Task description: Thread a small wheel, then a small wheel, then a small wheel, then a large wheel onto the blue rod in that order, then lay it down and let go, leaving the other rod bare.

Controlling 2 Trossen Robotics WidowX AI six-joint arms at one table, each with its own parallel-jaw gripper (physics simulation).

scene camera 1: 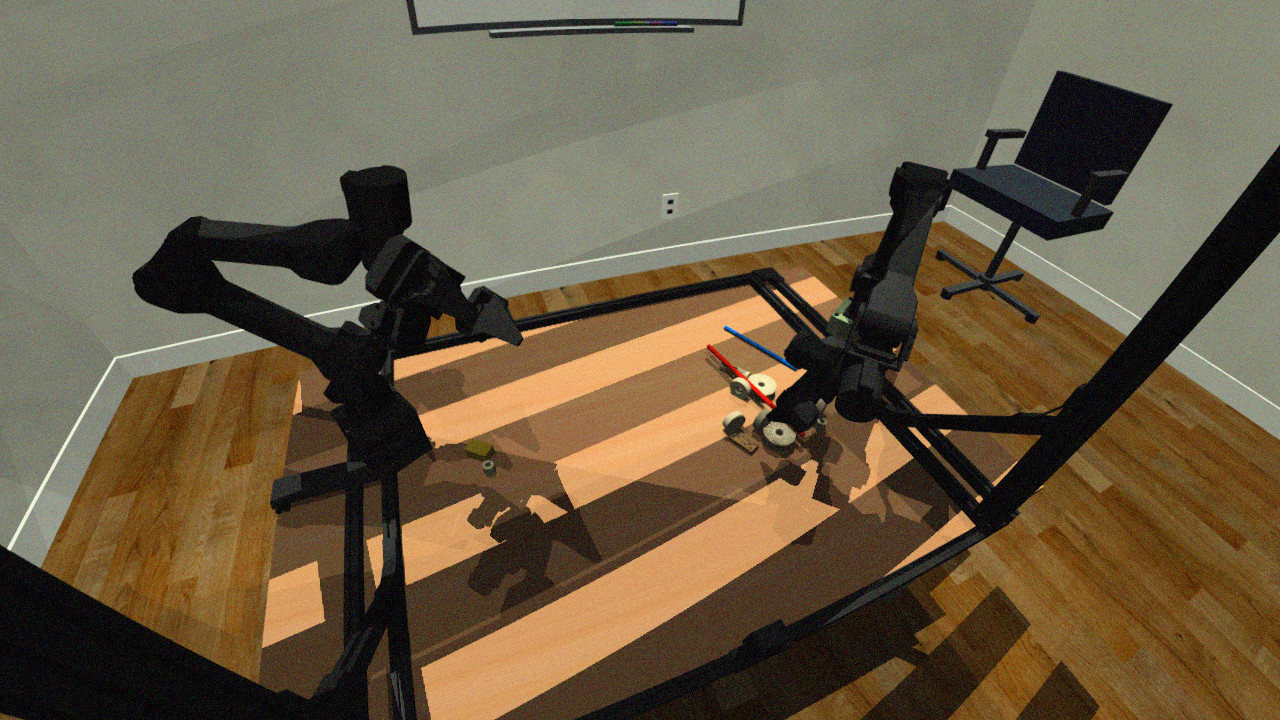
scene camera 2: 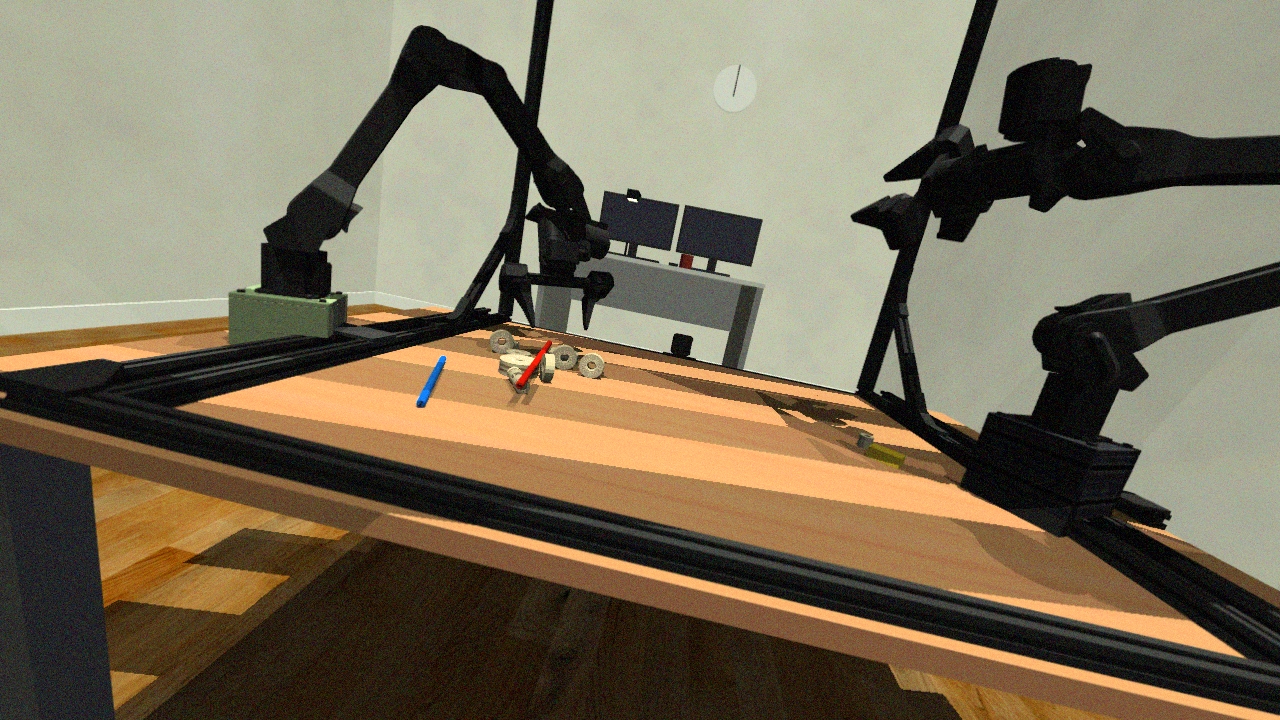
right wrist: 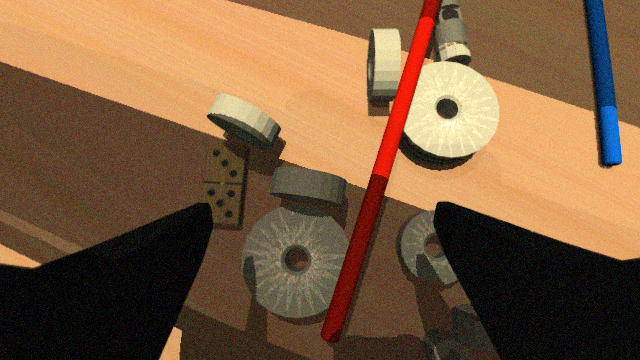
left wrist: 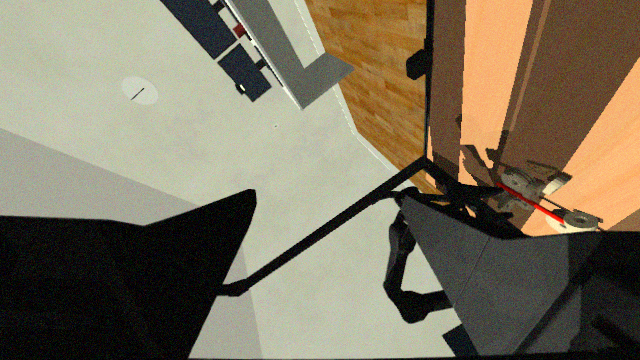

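Seen in the pictures: left gripper, fingertip midpoint: [scene camera 1: 498, 331] [scene camera 2: 868, 197] [left wrist: 330, 199]; right gripper, fingertip midpoint: [scene camera 2: 560, 328] [right wrist: 324, 213] [left wrist: 508, 202]; left arm's base at its link origin: [scene camera 1: 372, 410] [scene camera 2: 1061, 430]; right arm's base at its link origin: [scene camera 2: 294, 293].
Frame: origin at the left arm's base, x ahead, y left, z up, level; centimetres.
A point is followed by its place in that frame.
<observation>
The blue rod [scene camera 1: 760, 348] @[x 65.6, y -32.7, z -9.3 cm] [scene camera 2: 431, 382] @[x 66.0, y -29.0, z -9.1 cm] [right wrist: 602, 75] @[x 65.4, y -35.9, z -9.2 cm] lies bare on the table. The red rod [scene camera 1: 741, 374] @[x 53.5, y -35.0, z -6.9 cm] [scene camera 2: 535, 364] @[x 53.5, y -34.1, z -7.1 cm] [right wrist: 404, 100] @[x 52.3, y -39.0, z -7.0 cm] lies bare across the wheel group, overlapping the edges of two large wheels. In the right wrist view one large wheel [right wrist: 472, 125] @[x 56.2, y -40.0, z -7.9 cm] lies flat at upper right, another large wheel [right wrist: 272, 275] @[x 45.7, y -48.2, z -7.9 cm] at lower middle. Small wheels [right wrist: 385, 65] @[x 51.2, y -37.4, z -6.3 cm] [right wrist: 245, 120] @[x 44.2, y -40.5, z -6.2 cm] [right wrist: 308, 186] @[x 47.5, y -43.8, z -6.0 cm] stand or tilt on edge; another small wheel [right wrist: 414, 245] @[x 53.1, y -46.5, z -8.6 cm] lies flat, partly behind a finger. My right gripper [scene camera 2: 560, 325] @[x 48.4, y -45.2, z -3.6 cm] [right wrist: 324, 213] @[x 48.4, y -45.2, z -3.6 cm] is open and empty above them. My left gripper [scene camera 2: 870, 197] @[x 9.6, y -27.1, z 25.2 cm] [left wrist: 330, 199] @[x 9.6, y -27.1, z 25.2 cm] is open, empty, high above the table.
A domino [right wrist: 225, 187] @[x 42.3, y -43.5, z -9.2 cm] [scene camera 1: 742, 441] @[x 41.7, y -43.2, z -9.2 cm] lies beside the wheels. A grey cylinder with holes [right wrist: 452, 30] @[x 55.6, y -33.8, z -8.1 cm] lies by the red rod's upper part. A yellow block [scene camera 1: 478, 449] @[x 9.9, y -12.0, z -8.5 cm] [scene camera 2: 885, 455] @[x 11.3, y -11.0, z -8.8 cm] and a small grey piece [scene camera 1: 488, 466] @[x 9.3, y -15.5, z -9.2 cm] [scene camera 2: 864, 439] @[x 10.0, y -15.4, z -8.6 cm] lie near the left arm's base. Black rails border the table.
</observation>
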